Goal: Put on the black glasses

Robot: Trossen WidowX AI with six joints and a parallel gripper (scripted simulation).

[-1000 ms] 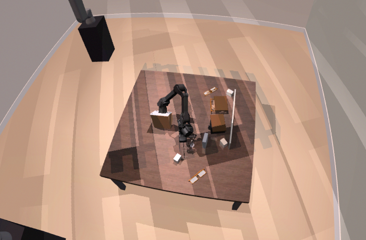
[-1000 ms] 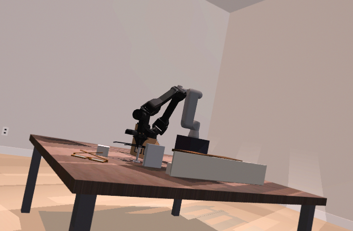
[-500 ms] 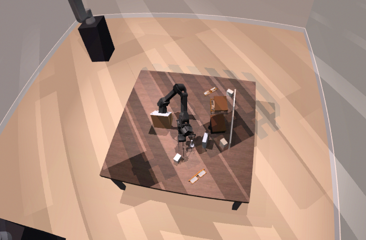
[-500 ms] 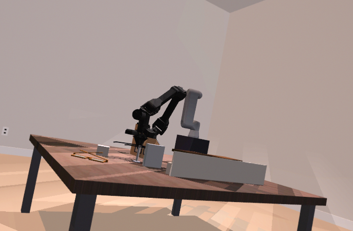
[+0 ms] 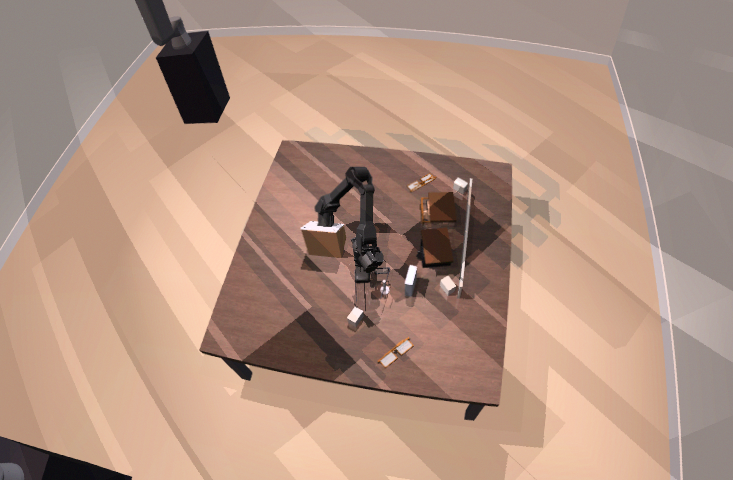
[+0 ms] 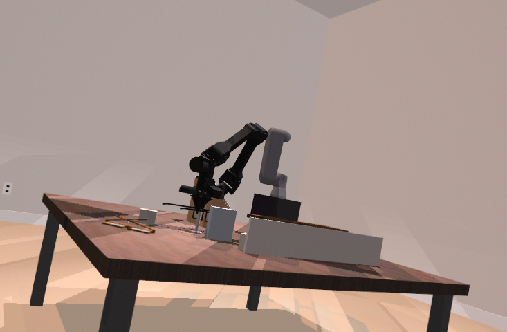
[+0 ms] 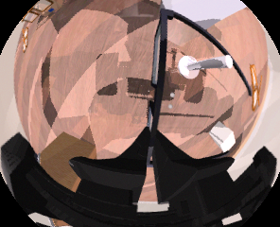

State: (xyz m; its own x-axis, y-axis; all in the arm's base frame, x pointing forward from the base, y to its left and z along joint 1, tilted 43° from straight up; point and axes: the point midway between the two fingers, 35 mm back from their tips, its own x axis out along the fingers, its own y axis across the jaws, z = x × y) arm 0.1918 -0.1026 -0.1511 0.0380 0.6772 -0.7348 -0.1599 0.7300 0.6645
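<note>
The white block lies 21 cm ahead of my gripper tip, 2 cm to the right of it and 1 cm below it. The rest, counted from my gripper tip: small grey peg stand: 9 cm ahead, 5 cm to the right, 4 cm below; then long white bar: 44 cm ahead, 24 cm to the left, 1 cm below.
</note>
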